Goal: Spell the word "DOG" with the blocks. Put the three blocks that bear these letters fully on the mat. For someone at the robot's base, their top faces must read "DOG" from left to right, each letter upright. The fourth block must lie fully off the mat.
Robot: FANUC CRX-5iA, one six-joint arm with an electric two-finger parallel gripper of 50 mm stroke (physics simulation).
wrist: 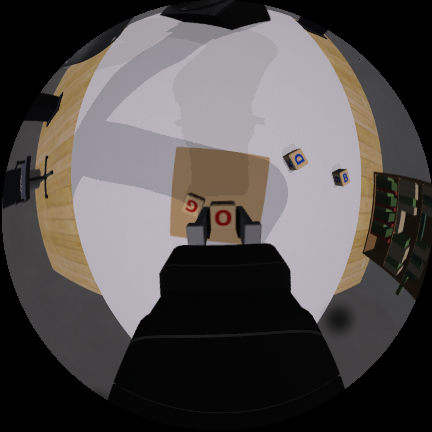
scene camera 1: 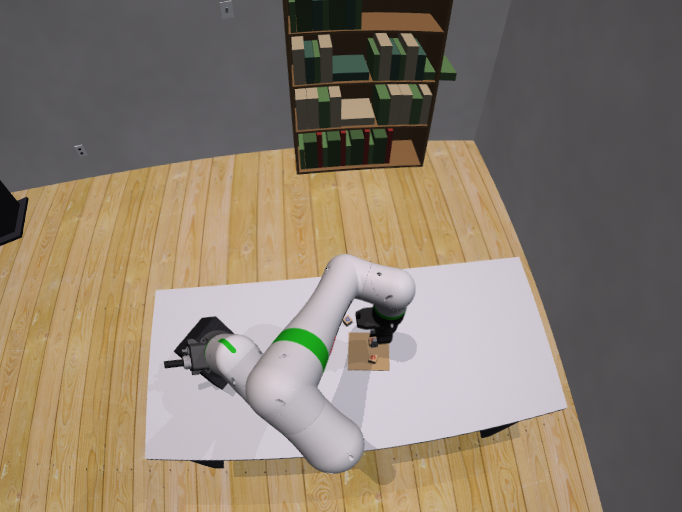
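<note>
My gripper point(scene camera 1: 377, 337) point(wrist: 222, 215) is shut on the O block point(scene camera 1: 371, 340) point(wrist: 223, 216), whose red O faces up. It holds the block above the brown mat point(scene camera 1: 355, 363) point(wrist: 257, 175). The G block point(scene camera 1: 372, 358) point(wrist: 192, 204) lies on the mat, left of the held block in the wrist view, slightly tilted there, its red letter up and looking upside down. The D block point(scene camera 1: 347, 320) point(wrist: 297, 159) lies turned on the table off the mat, blue D up. The B block point(wrist: 342, 177) lies farther off the mat; the arm hides it in the scene view.
The white table point(scene camera 1: 468, 341) point(wrist: 310, 220) carries the mat and loose blocks. The robot's base point(scene camera 1: 206, 352) point(wrist: 220, 14) stands at the table's left end in the scene view. The arm crosses over the table's middle. A bookshelf point(scene camera 1: 358, 83) point(wrist: 370, 243) stands beyond the table's far edge.
</note>
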